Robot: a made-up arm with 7 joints.
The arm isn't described. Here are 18 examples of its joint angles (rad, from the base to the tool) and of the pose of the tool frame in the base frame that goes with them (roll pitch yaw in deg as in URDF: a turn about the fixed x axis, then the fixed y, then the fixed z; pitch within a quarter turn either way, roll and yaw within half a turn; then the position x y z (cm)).
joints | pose
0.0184 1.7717 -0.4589 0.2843 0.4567 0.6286 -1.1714 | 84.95 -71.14 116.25 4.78 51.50 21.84
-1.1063 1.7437 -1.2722 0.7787 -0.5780 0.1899 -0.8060 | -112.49 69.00 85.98 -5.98 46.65 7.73
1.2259 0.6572 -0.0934 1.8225 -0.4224 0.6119 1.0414 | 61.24 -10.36 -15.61 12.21 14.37 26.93
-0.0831 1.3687 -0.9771 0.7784 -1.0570 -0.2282 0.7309 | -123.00 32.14 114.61 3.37 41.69 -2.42
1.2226 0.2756 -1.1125 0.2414 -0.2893 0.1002 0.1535 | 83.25 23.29 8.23 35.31 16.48 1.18
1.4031 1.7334 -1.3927 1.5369 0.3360 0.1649 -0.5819 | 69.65 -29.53 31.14 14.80 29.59 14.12
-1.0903 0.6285 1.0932 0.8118 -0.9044 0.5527 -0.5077 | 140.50 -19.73 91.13 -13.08 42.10 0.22
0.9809 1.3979 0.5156 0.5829 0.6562 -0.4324 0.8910 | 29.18 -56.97 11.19 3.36 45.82 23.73
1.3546 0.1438 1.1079 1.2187 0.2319 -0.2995 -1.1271 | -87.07 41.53 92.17 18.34 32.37 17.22
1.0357 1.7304 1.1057 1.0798 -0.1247 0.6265 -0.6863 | -39.77 0.34 149.17 -17.24 35.13 32.95
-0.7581 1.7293 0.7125 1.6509 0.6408 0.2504 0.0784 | 60.68 14.51 -0.17 20.52 20.95 16.44
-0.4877 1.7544 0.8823 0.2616 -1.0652 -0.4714 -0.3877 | 134.83 -12.09 35.37 7.33 50.18 24.03
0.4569 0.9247 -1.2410 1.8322 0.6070 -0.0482 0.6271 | -4.20 21.19 -93.64 9.77 7.80 1.46
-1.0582 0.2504 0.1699 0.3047 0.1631 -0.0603 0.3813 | 173.06 55.55 -173.10 -28.86 20.93 -9.66
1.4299 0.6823 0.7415 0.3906 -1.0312 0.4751 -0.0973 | 22.46 11.83 68.08 25.64 39.87 15.38
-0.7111 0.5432 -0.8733 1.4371 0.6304 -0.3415 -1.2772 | 41.03 43.65 54.56 -4.87 7.80 -10.43
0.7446 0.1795 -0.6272 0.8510 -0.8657 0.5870 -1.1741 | 82.45 -55.69 22.31 29.85 7.16 -0.55
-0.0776 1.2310 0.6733 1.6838 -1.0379 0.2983 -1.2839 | -125.67 -53.27 -104.11 14.29 27.62 22.26
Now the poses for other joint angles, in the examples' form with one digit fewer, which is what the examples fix.
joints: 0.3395 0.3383 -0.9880 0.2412 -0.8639 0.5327 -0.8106
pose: 132.4 8.5 11.0 13.6 20.5 -21.9
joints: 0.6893 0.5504 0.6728 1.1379 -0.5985 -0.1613 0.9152
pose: 43.7 1.9 2.3 19.1 33.0 11.1
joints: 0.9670 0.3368 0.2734 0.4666 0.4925 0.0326 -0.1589
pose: -29.4 11.9 31.3 31.6 26.3 4.0
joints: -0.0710 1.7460 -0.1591 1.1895 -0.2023 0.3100 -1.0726
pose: 136.7 -51.2 -0.5 18.3 35.5 15.9
